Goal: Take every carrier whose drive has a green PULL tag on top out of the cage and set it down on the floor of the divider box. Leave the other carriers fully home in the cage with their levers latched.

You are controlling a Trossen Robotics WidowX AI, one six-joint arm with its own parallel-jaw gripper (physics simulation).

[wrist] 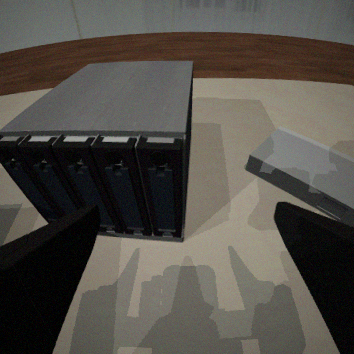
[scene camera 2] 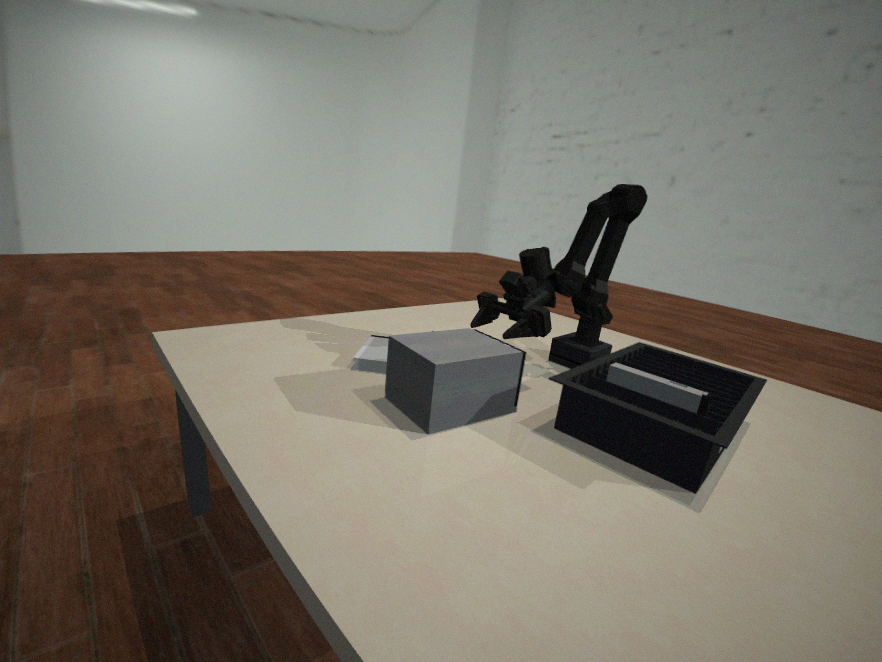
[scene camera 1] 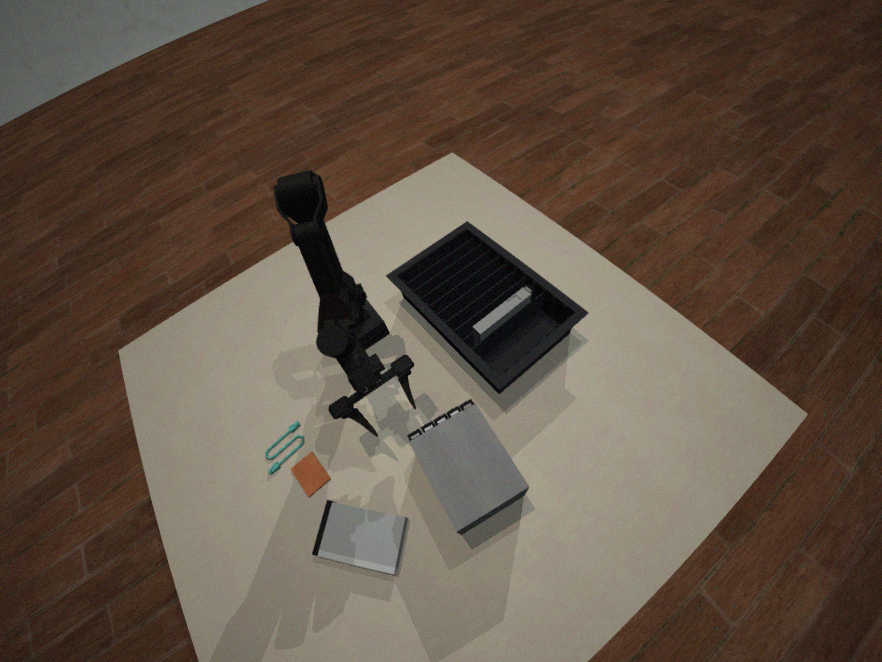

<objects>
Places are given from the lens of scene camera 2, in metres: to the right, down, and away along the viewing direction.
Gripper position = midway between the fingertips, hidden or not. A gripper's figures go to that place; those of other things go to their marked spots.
my gripper [scene camera 2: 486,331]: 0.10, 0.00, 0.89
grey flat box [scene camera 2: 372,357]: -0.14, 0.06, 0.90
</objects>
